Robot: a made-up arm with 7 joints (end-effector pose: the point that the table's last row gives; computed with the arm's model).
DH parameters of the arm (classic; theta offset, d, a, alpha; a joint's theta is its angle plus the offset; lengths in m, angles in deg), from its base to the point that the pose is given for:
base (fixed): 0 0.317 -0.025 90
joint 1: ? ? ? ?
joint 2: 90 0.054 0.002 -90
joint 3: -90 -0.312 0.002 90
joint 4: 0 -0.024 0.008 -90
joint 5: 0 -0.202 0.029 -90
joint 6: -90 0.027 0.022 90
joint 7: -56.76 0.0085 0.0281 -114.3
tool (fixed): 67.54 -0.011 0 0
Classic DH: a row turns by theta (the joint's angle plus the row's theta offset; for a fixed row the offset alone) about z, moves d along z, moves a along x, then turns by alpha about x.
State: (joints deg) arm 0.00 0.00 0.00 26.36 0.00 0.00 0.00
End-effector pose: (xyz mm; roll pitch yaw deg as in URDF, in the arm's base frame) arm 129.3 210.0 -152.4 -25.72 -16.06 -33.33
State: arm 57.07 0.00 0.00 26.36 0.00 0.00 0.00
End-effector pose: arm 452.8 210.0 191.4 28.82 -55.52 -68.84
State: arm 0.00 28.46 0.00 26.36 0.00 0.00 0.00
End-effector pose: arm 129.3 424.6 -85.8 -2.26 0.48 -36.59
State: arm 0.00 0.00 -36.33 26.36 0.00 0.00 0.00
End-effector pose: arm 122.8 146.3 -152.4 -25.72 -16.06 -69.66
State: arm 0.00 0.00 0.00 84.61 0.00 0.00 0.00
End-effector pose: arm 205.5 210.0 -0.4 30.78 -55.93 -70.47
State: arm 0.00 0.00 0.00 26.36 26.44 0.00 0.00
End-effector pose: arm 128.6 217.3 -152.7 -37.27 -19.99 -5.97
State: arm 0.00 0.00 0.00 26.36 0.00 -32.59 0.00
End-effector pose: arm 122.3 210.0 -168.8 -2.37 -41.72 -45.03
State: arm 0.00 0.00 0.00 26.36 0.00 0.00 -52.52
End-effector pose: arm 140.7 215.8 -175.4 17.19 3.48 -13.62
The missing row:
joint 1: -90 -0.186 0.013 -90
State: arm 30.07 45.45 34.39 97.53 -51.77 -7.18 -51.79
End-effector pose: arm 211.3 463.0 326.6 156.38 -17.57 -43.72
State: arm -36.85 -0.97 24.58 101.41 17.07 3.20 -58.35
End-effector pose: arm -11.6 295.6 -25.6 27.72 -33.10 15.87
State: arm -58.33 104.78 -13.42 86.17 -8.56 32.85 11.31
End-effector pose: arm 126.0 460.6 146.8 -63.20 47.73 -145.76
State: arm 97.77 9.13 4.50 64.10 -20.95 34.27 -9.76
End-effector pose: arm 300.7 267.8 591.5 105.23 -51.56 -95.52
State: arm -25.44 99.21 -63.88 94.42 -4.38 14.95 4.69
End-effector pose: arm 60.9 471.6 157.0 -54.43 19.55 -132.97
